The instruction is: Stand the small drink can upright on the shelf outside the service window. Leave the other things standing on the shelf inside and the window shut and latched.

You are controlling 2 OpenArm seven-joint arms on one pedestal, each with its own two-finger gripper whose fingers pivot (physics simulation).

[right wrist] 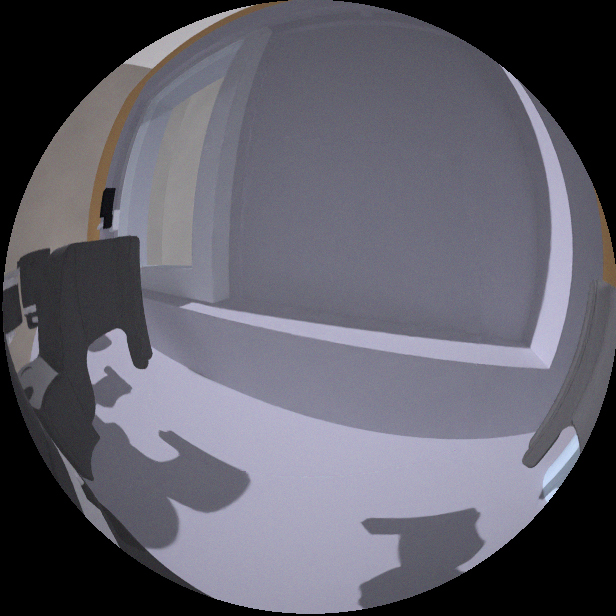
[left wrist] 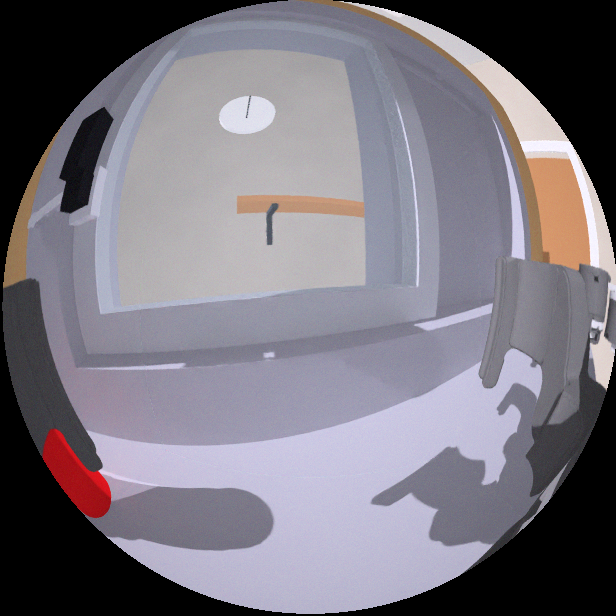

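In the left wrist view a red rounded object [left wrist: 77, 474], possibly the drink can, sits at the lower left edge on the pale counter. It is partly hidden by a dark finger, and I cannot tell whether it stands or lies. The grey-framed service window [left wrist: 241, 178] is ahead with its pane in the frame and a black latch [left wrist: 86, 160] on its left side. Through the pane I see an orange plank [left wrist: 298, 205] with a dark bracket. My right gripper [left wrist: 534, 344] is open and empty at the right. My left gripper [right wrist: 97, 321] is open and empty, above the counter.
A raised grey sill [left wrist: 258, 344] runs along the window's foot. A white disc [left wrist: 247, 113] shows beyond the pane. In the right wrist view a broad grey wall panel [right wrist: 390, 195] stands right of the window, with a pale ledge [right wrist: 356, 339] at its base.
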